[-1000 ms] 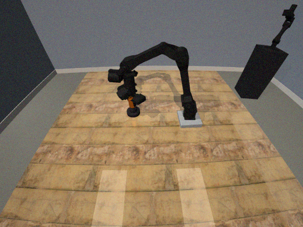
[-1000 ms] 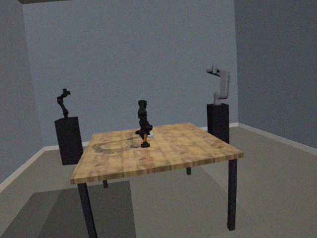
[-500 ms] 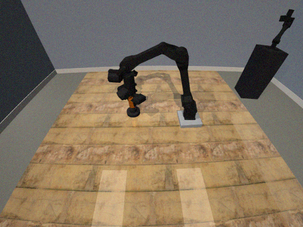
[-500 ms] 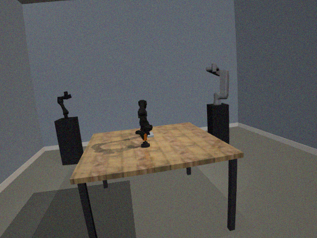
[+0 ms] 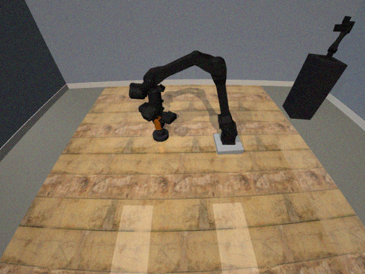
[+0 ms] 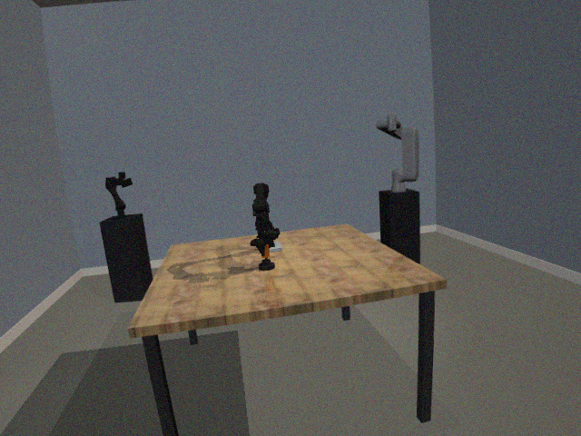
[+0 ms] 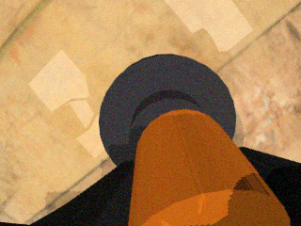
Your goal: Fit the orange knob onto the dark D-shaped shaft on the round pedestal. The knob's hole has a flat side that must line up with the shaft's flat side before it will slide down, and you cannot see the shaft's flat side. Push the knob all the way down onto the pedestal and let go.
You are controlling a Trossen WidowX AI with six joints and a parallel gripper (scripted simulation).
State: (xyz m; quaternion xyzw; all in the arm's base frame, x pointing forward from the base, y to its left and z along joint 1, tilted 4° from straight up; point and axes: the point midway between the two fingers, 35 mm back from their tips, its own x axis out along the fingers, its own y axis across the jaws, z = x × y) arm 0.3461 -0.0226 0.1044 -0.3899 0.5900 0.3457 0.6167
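The orange knob lies 20 mm above my gripper tip. The rest, counted from my gripper tip: pedestal (40 mm below).
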